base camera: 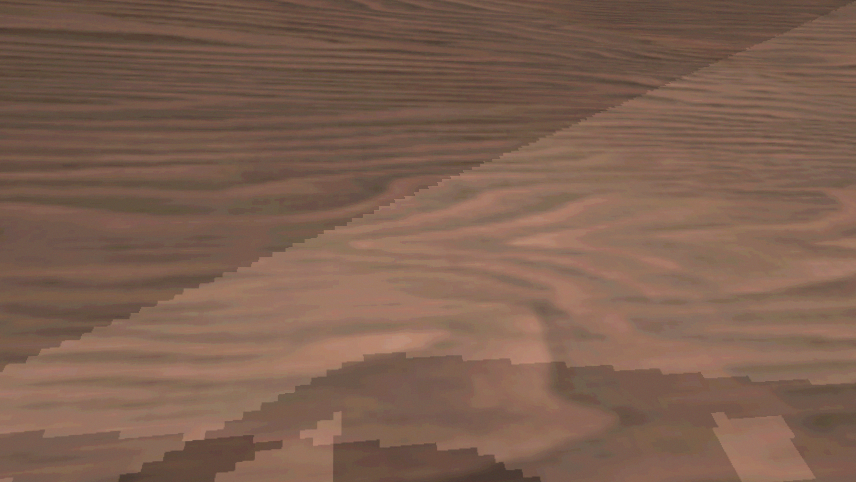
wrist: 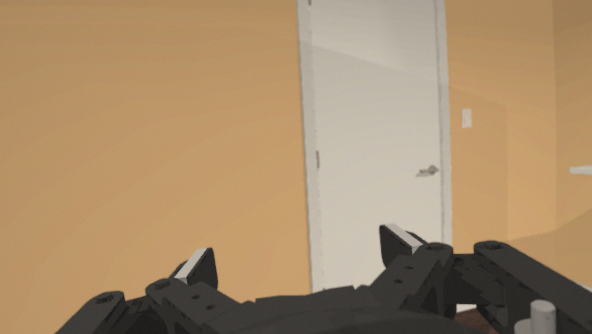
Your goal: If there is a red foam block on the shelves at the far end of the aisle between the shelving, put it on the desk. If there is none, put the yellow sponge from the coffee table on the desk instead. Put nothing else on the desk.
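Frame: origin at the arm's base, x ahead, y left, z up, level; millimetres.
Seen in the pictures: gripper, fingertip midpoint: [wrist: 298, 254].
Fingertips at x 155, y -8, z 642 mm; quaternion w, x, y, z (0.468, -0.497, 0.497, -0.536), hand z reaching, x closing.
Observation:
A point is followed by its place in that frame.
My gripper [wrist: 298, 254] {z 642, x 155, y -8 mm} is open, with nothing between its fingers, at the bottom of the wrist view. It points across the room towards an orange wall and a door. The end of a white top [wrist: 581, 170] {z 543, x 1052, y -1290 mm}, which looks like the desk's corner, shows at the right edge of the wrist view. The red foam block, the yellow sponge, the shelves and the coffee table do not show in either view.
A white door [wrist: 372, 135] {z 742, x 1608, y -590 mm} with a lever handle [wrist: 428, 171] {z 524, x 1601, y -910 mm} stands in the orange wall [wrist: 150, 150] {z 723, x 1474, y 536 mm}. A light switch [wrist: 466, 118] {z 822, x 1707, y -1234 mm} is right of it. A grey cylinder [wrist: 543, 317] shows at the lower right. Wooden floor [base camera: 419, 269] {z -397, x 397, y -19 mm} with shadows fills the base view.

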